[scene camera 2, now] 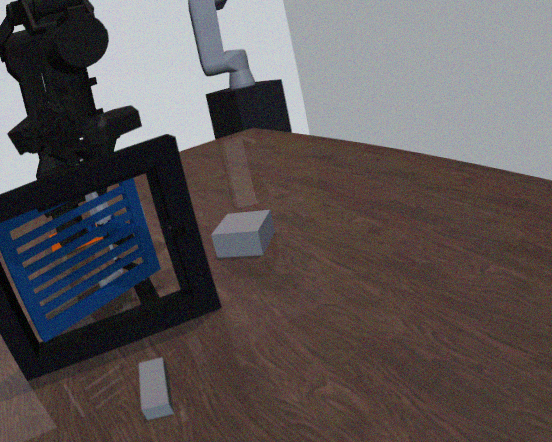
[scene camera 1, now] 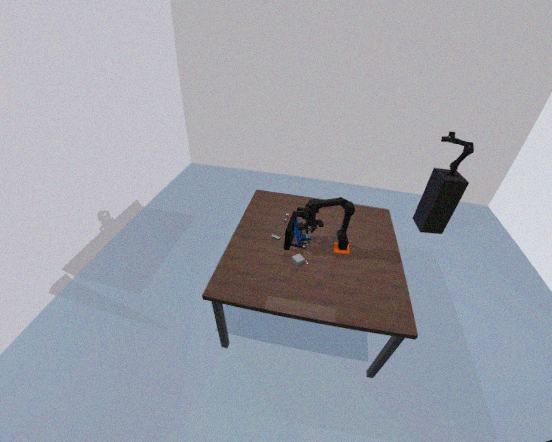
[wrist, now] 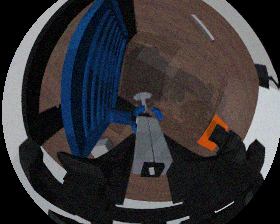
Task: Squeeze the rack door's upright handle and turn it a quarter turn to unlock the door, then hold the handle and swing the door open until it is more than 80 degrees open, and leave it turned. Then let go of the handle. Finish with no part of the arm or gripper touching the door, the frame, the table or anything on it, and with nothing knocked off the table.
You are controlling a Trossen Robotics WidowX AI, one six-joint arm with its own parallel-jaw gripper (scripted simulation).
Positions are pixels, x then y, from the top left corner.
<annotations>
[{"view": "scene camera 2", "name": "my gripper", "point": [96, 195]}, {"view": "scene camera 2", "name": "grey block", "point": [241, 234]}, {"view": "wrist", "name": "my gripper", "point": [148, 137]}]
</annotations>
